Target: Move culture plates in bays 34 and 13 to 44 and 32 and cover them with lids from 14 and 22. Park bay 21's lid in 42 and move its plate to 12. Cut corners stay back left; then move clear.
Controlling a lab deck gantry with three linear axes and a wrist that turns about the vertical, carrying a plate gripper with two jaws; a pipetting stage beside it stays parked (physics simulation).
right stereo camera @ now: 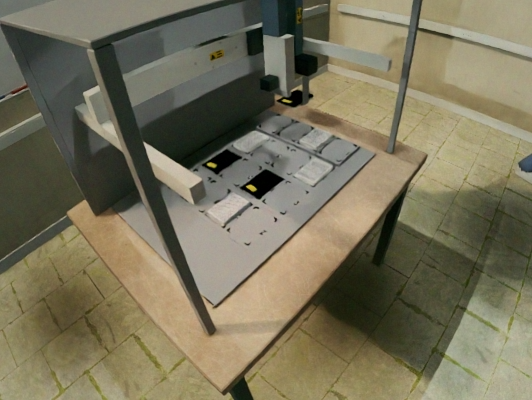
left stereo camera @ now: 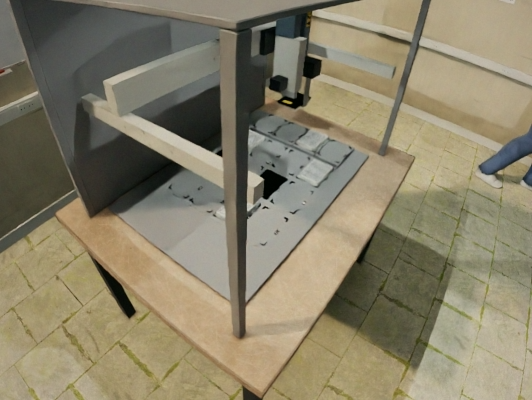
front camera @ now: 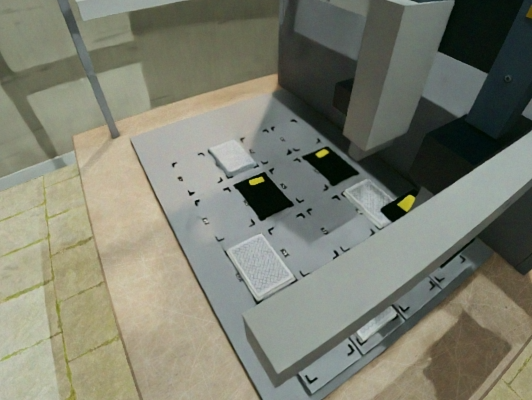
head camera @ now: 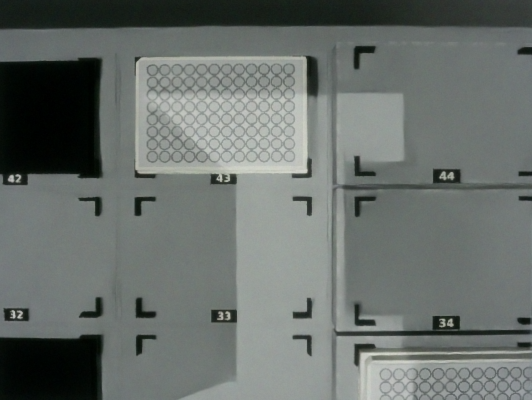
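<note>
My gripper's there for me to see, and along with it I can see a bay 32, a bay 34 and a bay 44.
</note>
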